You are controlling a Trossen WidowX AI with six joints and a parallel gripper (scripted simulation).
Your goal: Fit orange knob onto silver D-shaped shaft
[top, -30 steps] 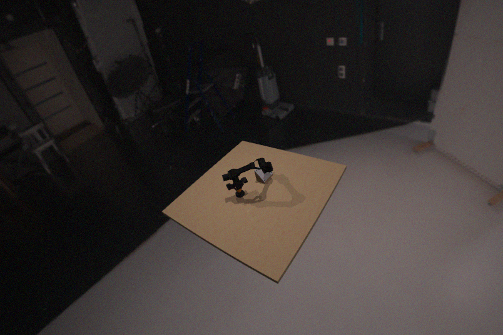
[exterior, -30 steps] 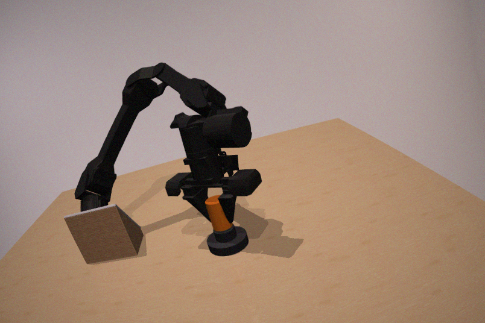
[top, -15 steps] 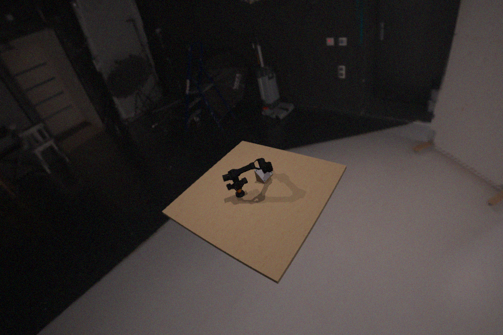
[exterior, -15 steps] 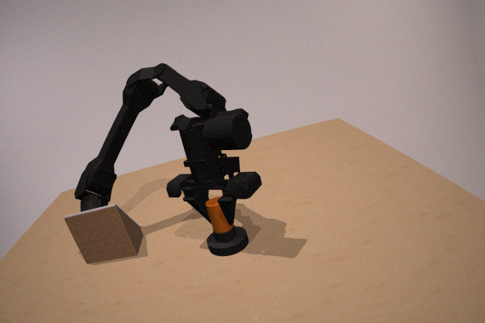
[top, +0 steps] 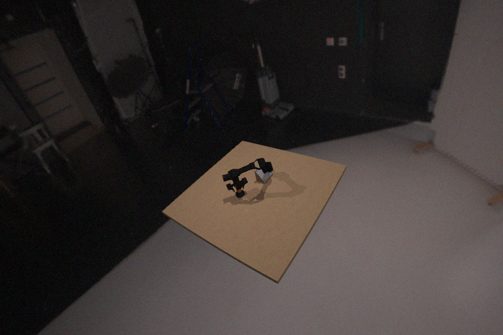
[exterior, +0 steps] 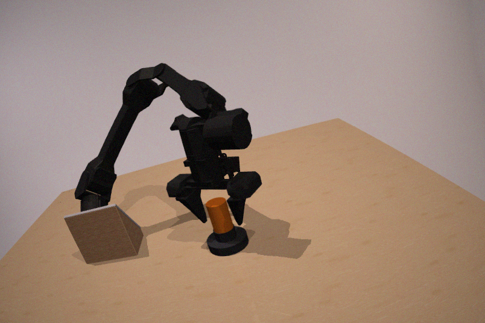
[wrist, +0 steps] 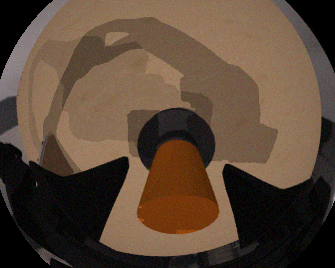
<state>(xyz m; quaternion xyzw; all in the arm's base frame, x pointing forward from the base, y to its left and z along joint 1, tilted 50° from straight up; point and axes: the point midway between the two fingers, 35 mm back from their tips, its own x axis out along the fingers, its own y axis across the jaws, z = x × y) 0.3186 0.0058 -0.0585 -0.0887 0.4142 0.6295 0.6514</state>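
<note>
My gripper tip is now 20 mm above the black round pedestal. Also, from my gripper tip: orange knob (30 mm above).
</note>
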